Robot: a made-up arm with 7 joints. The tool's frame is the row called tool.
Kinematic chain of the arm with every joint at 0, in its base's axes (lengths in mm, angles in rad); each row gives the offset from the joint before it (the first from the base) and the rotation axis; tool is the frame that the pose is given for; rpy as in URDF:
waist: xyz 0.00 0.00 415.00 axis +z
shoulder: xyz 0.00 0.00 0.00 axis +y
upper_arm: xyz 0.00 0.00 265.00 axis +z
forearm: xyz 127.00 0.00 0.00 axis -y
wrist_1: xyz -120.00 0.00 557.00 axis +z
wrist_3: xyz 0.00 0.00 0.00 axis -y
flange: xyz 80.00 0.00 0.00 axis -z
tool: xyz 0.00 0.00 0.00 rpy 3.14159 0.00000 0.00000
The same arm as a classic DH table. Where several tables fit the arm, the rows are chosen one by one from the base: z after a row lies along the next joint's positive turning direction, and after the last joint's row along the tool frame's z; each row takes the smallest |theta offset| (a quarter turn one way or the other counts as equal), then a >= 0, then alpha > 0; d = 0 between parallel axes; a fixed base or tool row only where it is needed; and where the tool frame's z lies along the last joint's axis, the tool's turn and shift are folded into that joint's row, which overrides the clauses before.
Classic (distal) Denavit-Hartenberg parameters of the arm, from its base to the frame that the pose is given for. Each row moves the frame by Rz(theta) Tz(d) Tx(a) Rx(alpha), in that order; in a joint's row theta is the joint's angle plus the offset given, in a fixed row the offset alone. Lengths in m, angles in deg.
waist: theta0 0, d 0.415, a 0, alpha -90
shoulder: theta0 0, d 0, a 0, alpha 90
upper_arm: theta0 0, d 0.265, a 0.127, alpha 90
forearm: theta0 0, d 0, a -0.12, alpha -90
wrist_1: theta0 0, d 0.557, a 0, alpha 90
wrist_3: theta0 0, d 0, a 0.08, alpha 90
flange: theta0 0, d 0, a 0, alpha 0

